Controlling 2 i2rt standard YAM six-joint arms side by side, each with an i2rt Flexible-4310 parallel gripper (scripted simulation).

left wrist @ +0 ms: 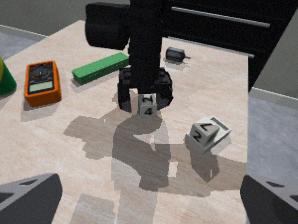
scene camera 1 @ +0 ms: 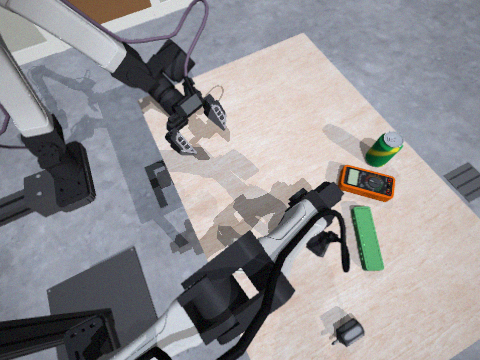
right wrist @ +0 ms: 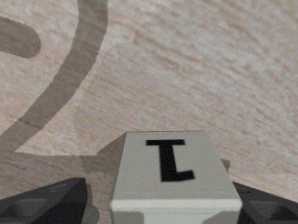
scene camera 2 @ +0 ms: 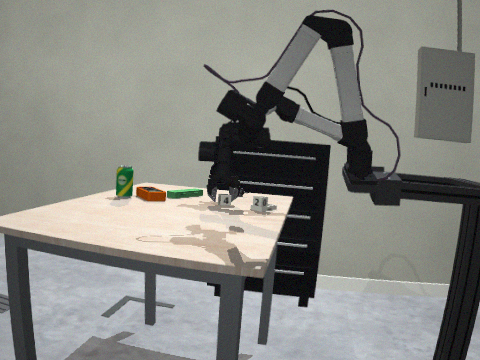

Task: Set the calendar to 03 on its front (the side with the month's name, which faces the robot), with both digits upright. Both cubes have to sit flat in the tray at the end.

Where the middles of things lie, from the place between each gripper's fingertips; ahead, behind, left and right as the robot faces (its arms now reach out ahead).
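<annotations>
You'd find the green bar point(scene camera 1: 371, 259) 100 mm to the right of my right hand point(scene camera 2: 222, 202), and it's 190 mm ahead of that hand and 10 mm below it.
That same green bar is 35 cm to the right of my left hand point(scene camera 1: 211, 141), 22 cm below it and 32 cm ahead of it.
</annotations>
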